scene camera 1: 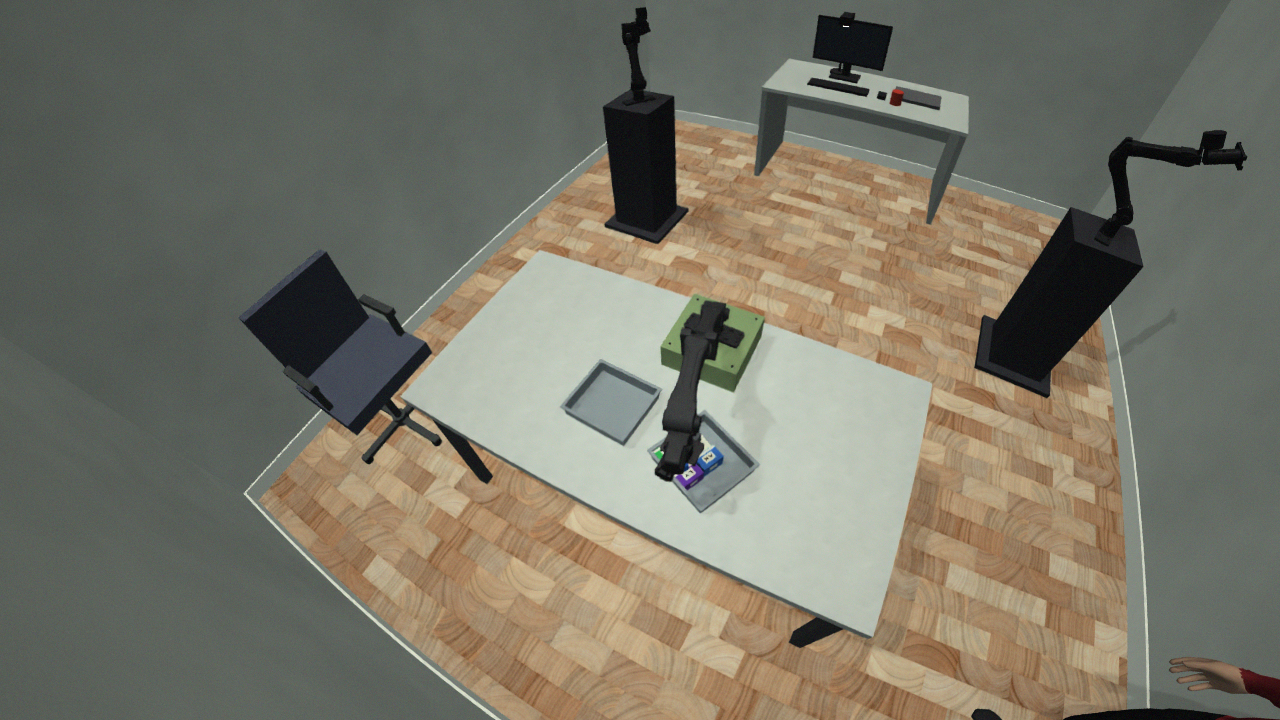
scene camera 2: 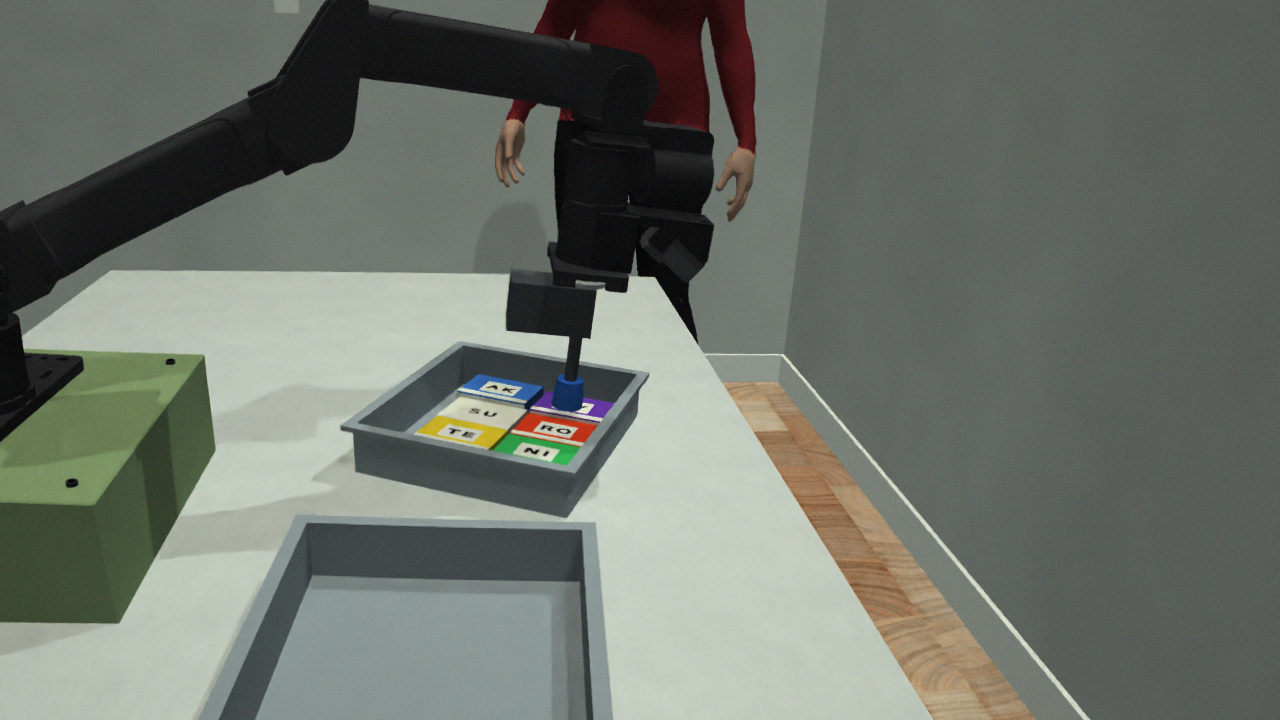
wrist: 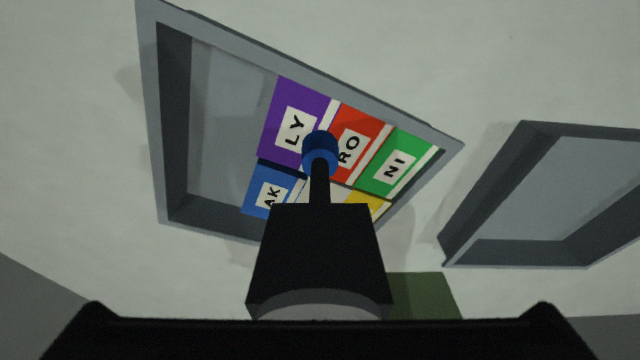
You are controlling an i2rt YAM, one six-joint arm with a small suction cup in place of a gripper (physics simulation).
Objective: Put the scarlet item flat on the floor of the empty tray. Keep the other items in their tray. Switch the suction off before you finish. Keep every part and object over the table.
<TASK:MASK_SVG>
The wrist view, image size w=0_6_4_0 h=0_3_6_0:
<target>my suction cup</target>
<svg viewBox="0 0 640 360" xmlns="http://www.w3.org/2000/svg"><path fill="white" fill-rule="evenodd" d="M312 131L306 135L302 142L301 159L303 171L310 177L312 161L315 158L321 157L328 161L329 177L331 177L338 167L338 142L334 135L328 131Z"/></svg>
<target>grey tray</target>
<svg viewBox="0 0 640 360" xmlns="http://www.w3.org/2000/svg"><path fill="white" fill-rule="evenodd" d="M437 236L438 242L447 258L441 264L442 268L587 270L640 240L640 129L520 120Z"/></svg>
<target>grey tray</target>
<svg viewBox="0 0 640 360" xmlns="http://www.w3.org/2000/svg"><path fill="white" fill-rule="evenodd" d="M134 0L148 142L159 224L260 247L267 220L241 213L240 211L259 158L256 156L279 75L440 148L391 200L393 204L373 223L375 233L466 146L463 142L433 128L429 123L193 10L184 10L165 0Z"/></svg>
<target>scarlet box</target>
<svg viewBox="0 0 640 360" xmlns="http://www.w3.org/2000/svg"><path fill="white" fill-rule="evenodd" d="M342 103L328 130L336 138L339 149L337 171L329 179L352 186L395 127Z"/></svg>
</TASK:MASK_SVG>
